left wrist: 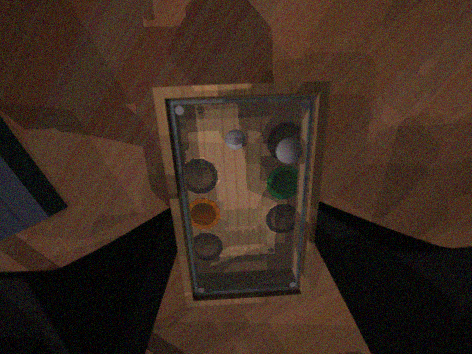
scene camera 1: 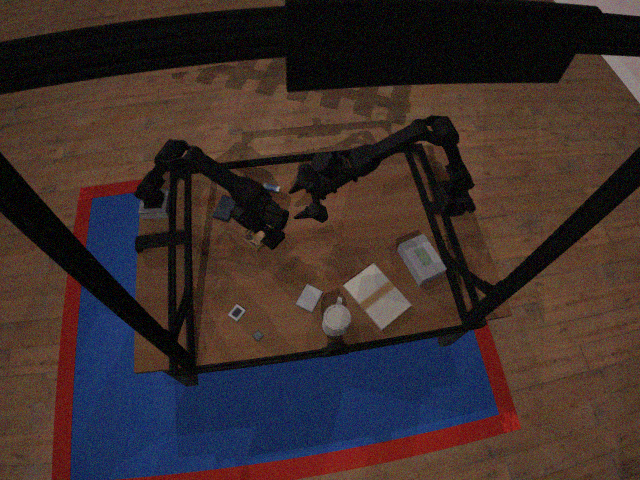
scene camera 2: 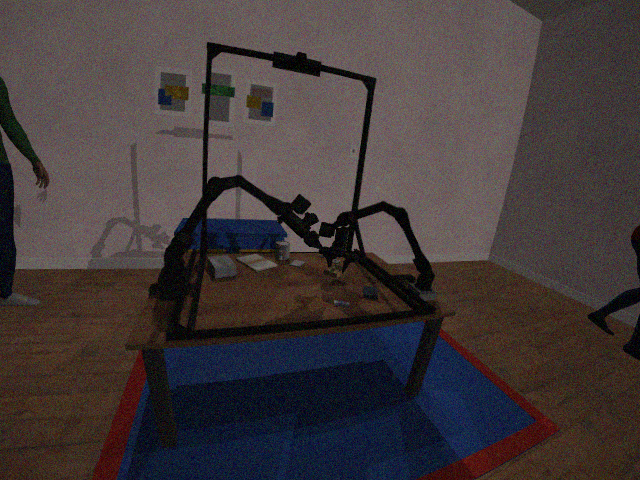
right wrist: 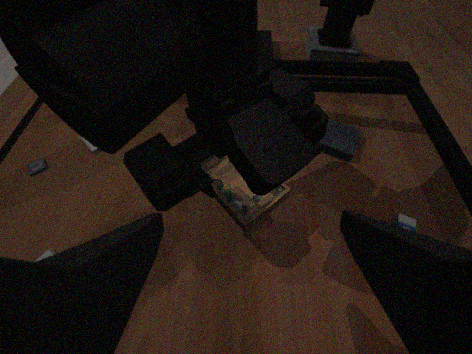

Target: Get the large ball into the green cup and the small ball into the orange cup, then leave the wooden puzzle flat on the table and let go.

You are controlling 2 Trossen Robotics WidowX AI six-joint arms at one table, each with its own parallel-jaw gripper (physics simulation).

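Pixels of known places: left gripper, fingertip midpoint: (left wrist: 243, 209) (scene camera 1: 260, 236) (scene camera 2: 336, 271) (right wrist: 234, 178); right gripper, fingertip midpoint: (scene camera 1: 291, 205) (scene camera 2: 318, 245) (right wrist: 252, 220); left arm's base, link origin: (scene camera 1: 153, 200) (scene camera 2: 423, 287) (right wrist: 333, 38); right arm's base, link origin: (scene camera 1: 454, 190) (scene camera 2: 174, 271).
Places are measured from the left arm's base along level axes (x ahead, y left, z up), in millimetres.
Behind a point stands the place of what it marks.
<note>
The wooden puzzle (scene camera 1: 256, 238) {y -181, x 370, z 21 mm} (scene camera 2: 337, 266) {y -196, x 366, z 21 mm} (left wrist: 215, 91) {y -116, x 414, z 27 mm} (right wrist: 232, 175) {y -166, x 385, z 22 mm}, a clear-topped tray, is held above the table by my left gripper (left wrist: 243, 209) {y -165, x 381, z 8 mm}, which is shut on its sides. In the left wrist view, the large ball (left wrist: 288, 150) {y -155, x 419, z 18 mm} overlaps the lower edge of the upper right dark cup, above the green cup (left wrist: 283, 182) {y -163, x 407, z 22 mm}. The small ball (left wrist: 235, 139) {y -135, x 406, z 16 mm} is near the upper middle, outside the cups. The orange cup (left wrist: 204, 213) {y -148, x 371, z 23 mm} is at the left between two dark cups and shows no ball. My right gripper (scene camera 1: 294, 204) {y -141, x 487, z 144 mm} (right wrist: 252, 220) {y -141, x 487, z 144 mm} is open and empty, near the puzzle.
A dark blue box (scene camera 1: 223, 207) {y -26, x 249, z -23 mm} (scene camera 2: 370, 292) {y -10, x 263, z -23 mm} (right wrist: 342, 140) {y -7, x 271, z -23 mm} and a small blue-white item (scene camera 1: 271, 187) {y 57, x 419, z -29 mm} (scene camera 2: 341, 303) {y 65, x 421, z -28 mm} (right wrist: 407, 222) {y 65, x 397, z -29 mm} lie near the left arm. A mug (scene camera 1: 336, 318) {y -468, x 603, z 43 mm} (scene camera 2: 282, 250) {y -422, x 610, z 15 mm}, an open book (scene camera 1: 361, 283) {y -332, x 703, z -32 mm} and a pale box (scene camera 1: 434, 266) {y -303, x 944, z 8 mm} stand farther off. Black frame bars edge the table.
</note>
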